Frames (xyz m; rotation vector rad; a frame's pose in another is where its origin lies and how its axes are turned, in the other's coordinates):
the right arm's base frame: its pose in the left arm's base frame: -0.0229 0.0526 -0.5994 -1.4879 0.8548 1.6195
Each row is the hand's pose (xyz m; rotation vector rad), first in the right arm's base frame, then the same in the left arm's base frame.
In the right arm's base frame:
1: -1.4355 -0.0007 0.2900 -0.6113 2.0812 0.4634
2: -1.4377 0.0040 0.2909 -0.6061 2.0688 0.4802
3: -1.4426 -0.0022 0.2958 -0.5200 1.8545 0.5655
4: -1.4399 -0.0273 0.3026 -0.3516 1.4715 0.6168
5: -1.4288 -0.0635 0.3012 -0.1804 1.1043 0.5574
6: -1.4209 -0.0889 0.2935 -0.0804 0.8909 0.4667
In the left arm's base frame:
1: -0.1202 0.1713 0.8570 2.1105 -1.0803 0.1359
2: -0.1247 0.1696 0.8592 2.1027 -1.0935 0.1183
3: -0.1215 0.1764 0.8647 2.1176 -1.2444 -0.1314
4: -0.1029 0.1948 0.8631 2.1606 -1.4906 -0.5764
5: -0.0709 0.2121 0.8527 2.2316 -1.6975 -1.0205
6: -0.0452 0.2185 0.8445 -2.2278 1.7358 1.2508

